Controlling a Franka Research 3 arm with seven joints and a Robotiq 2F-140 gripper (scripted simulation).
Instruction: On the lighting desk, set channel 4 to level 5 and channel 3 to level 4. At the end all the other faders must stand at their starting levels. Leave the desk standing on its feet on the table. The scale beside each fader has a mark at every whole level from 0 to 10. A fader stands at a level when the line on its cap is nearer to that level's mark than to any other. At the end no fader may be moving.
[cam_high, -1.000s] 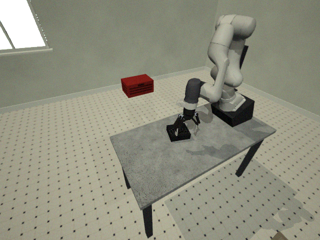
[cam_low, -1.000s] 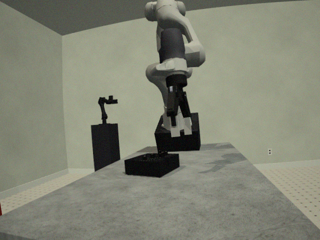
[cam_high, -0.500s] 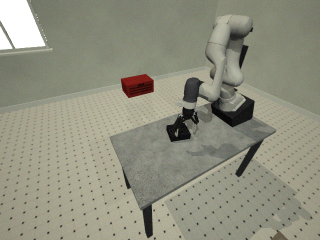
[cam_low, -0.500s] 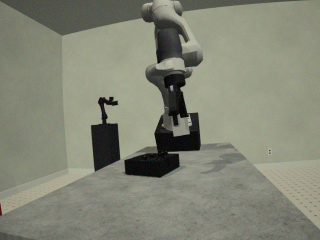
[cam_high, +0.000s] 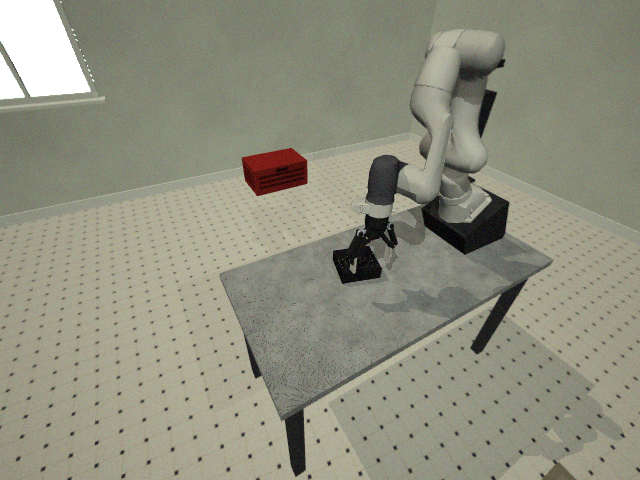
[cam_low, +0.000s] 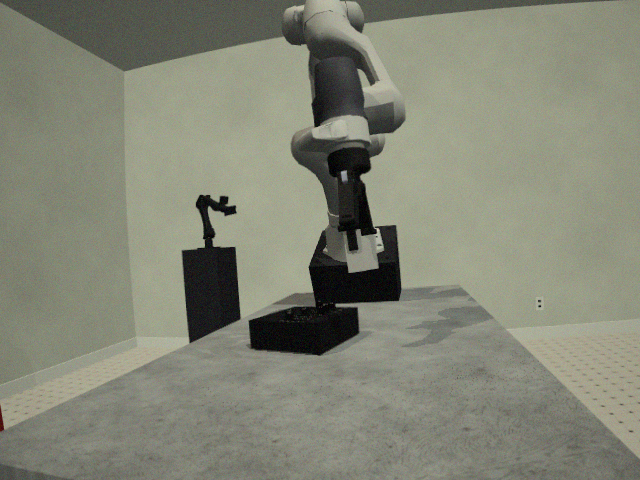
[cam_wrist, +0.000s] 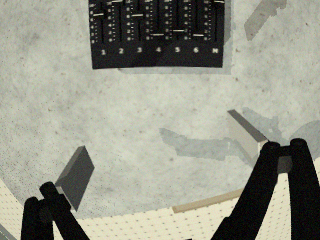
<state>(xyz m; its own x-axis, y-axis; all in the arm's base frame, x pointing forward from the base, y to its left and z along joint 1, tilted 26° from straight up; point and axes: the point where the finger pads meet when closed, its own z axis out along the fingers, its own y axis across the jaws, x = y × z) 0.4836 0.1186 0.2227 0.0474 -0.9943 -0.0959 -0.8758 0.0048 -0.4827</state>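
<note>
Right now my hand is 1 cm past the fader, 12 cm to the left of it and 8 cm above it. Also, from my hand: fader cap (2 cm behind, 9 cm to the right, 8 cm below).
</note>
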